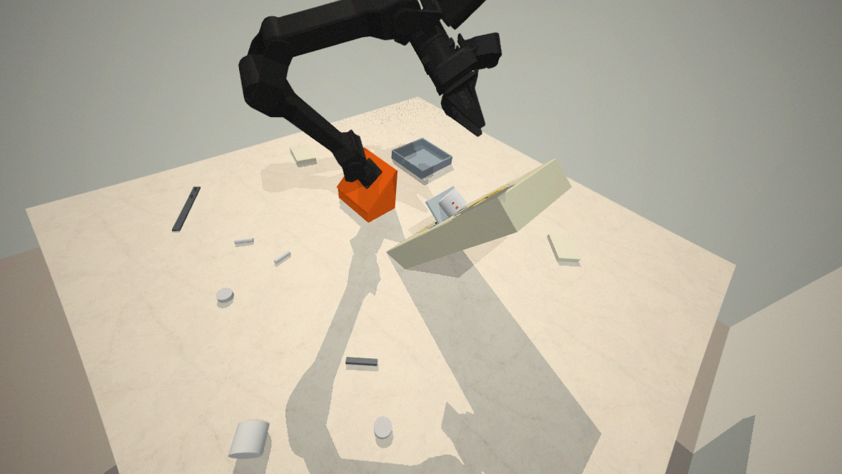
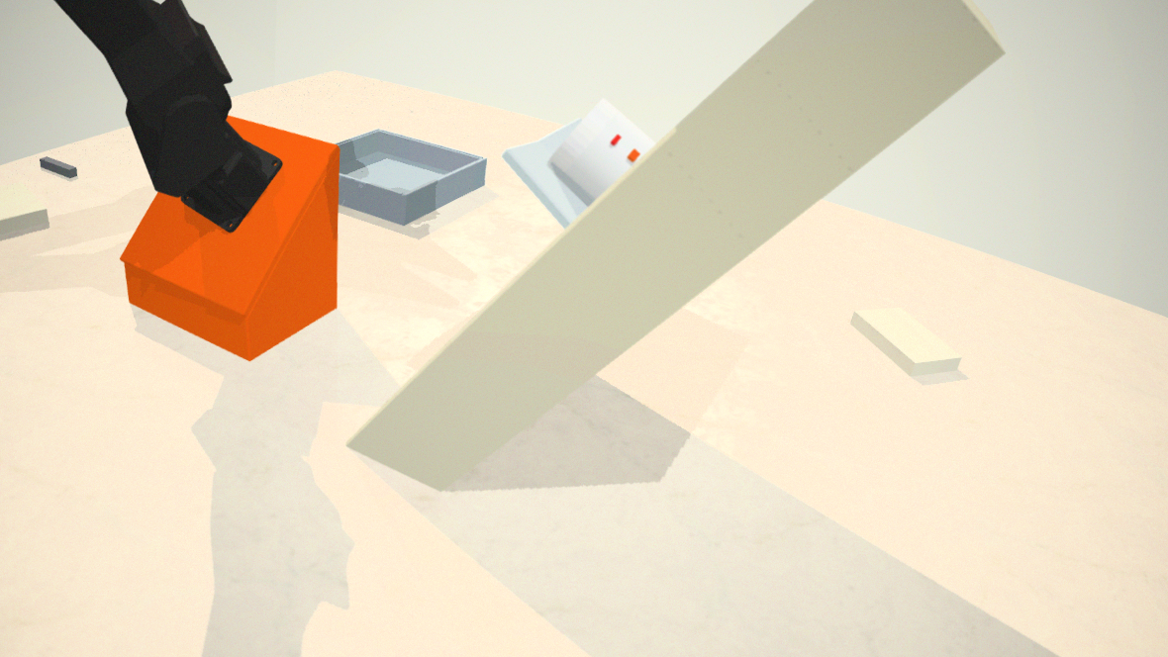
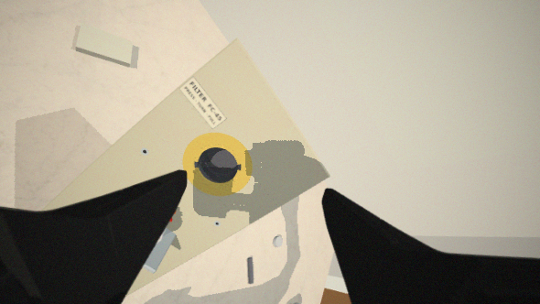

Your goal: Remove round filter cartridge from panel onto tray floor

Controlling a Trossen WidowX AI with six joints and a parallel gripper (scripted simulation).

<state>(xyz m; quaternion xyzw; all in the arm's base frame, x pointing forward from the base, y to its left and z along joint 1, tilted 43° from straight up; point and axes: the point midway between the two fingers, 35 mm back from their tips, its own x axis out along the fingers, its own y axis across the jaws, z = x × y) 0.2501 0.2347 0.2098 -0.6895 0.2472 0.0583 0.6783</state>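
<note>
My gripper tip is now 170 mm above the filter cartridge and 30 mm past it. From my gripper tip the other things lie so: grey tray (400 mm behind, 360 mm below, 240 mm to the left); then cream service panel (190 mm below, 20 mm ahead).
</note>
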